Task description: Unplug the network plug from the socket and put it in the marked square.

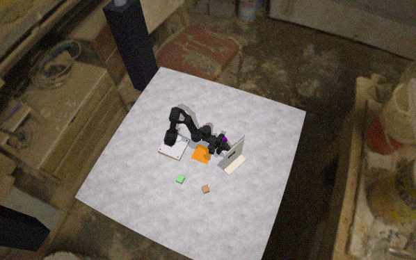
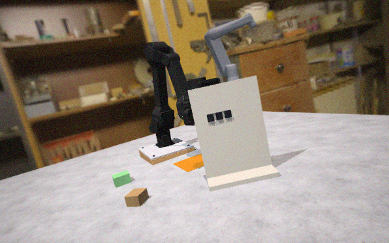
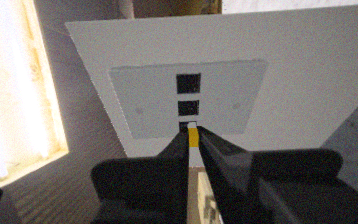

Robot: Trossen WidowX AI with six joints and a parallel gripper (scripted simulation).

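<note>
My gripper tip is now 200 mm past the orange marked square, 160 mm above it and 40 mm to the left of it. Also, from my gripper tip: yellow network plug (10 mm ahead); purple cube (150 mm below, 120 mm to the left, 120 mm behind); grey panel (50 mm below, 20 mm to the right, 20 mm ahead).
</note>
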